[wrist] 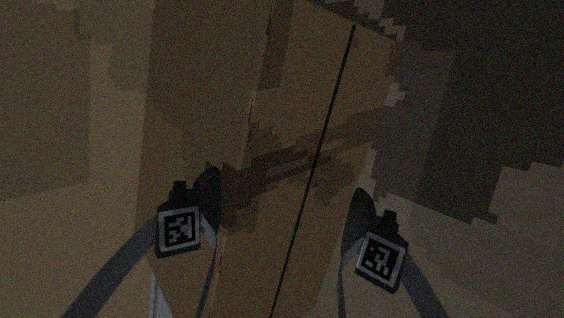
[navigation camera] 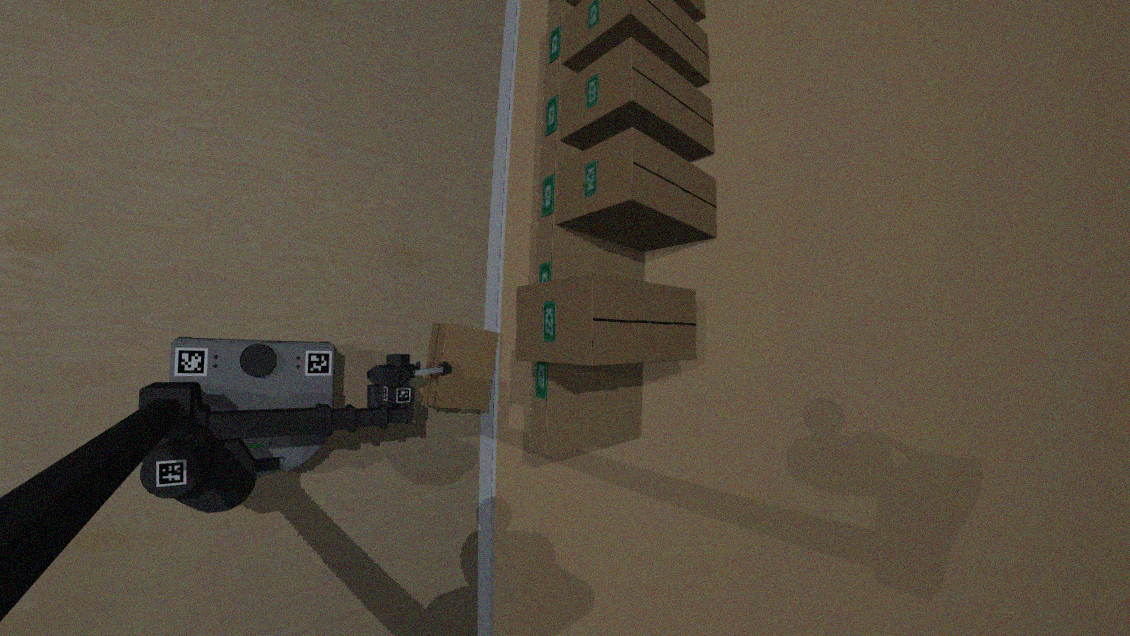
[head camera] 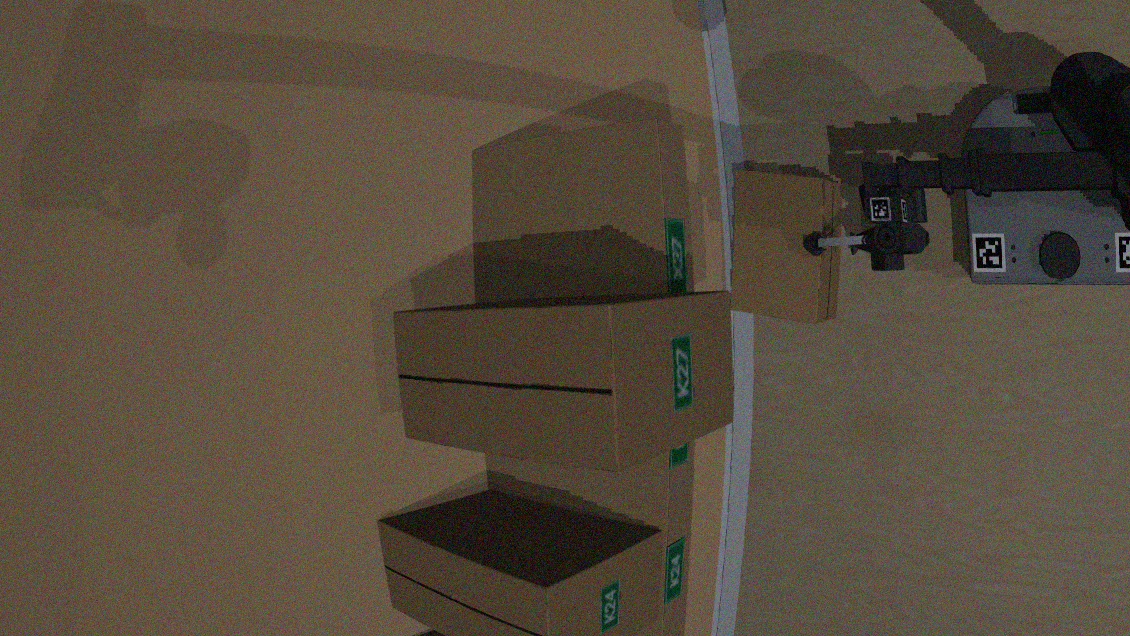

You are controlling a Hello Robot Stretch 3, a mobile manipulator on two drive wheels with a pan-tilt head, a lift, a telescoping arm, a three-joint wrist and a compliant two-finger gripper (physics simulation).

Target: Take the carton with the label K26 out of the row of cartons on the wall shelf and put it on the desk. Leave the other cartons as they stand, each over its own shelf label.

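Where they show: gripper, between the fingertips: (navigation camera: 434, 367) (head camera: 829, 244); robot's base, origin of its link: (navigation camera: 258, 358) (head camera: 1056, 254).
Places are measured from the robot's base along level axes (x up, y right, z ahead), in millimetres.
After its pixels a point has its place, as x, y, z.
Observation:
A carton (head camera: 774, 213) {120, 557, -71} (navigation camera: 466, 355) {121, 549, 21} (wrist: 300, 75) lies low on the floor beside the wall's foot; no label on it is readable. My gripper (head camera: 814, 243) {85, 462, -18} (navigation camera: 445, 368) {85, 462, -18} (wrist: 283, 200) {85, 462, -18} is open, close over this carton. In the wrist view its seamed narrow face lies between the fingertips: the left tip is against or over the broad face near the edge, the right one beside the far edge; contact is unclear. On the wall shelf (head camera: 569, 181) {689, 536, -79} (navigation camera: 593, 418) {690, 537, -79} stands carton K27 (head camera: 506, 347) {869, 456, 67} (navigation camera: 640, 304) {869, 452, 122}. Beside it is a gap with a partly hidden shelf label (head camera: 678, 455) {675, 424, 196} (navigation camera: 545, 272) {674, 424, 189}. The desk does not show.
Carton K24 (head camera: 474, 576) {870, 523, 290} (navigation camera: 608, 189) {822, 432, 305} stands beyond the gap, with several more cartons after it in the navigation view. A pale strip (head camera: 740, 474) {43, 674, 421} (navigation camera: 498, 197) {55, 676, 568} runs along the wall's foot. My base (head camera: 1020, 217) {160, 68, -56} (navigation camera: 276, 387) {161, 40, -58} stands on the floor near the low carton.

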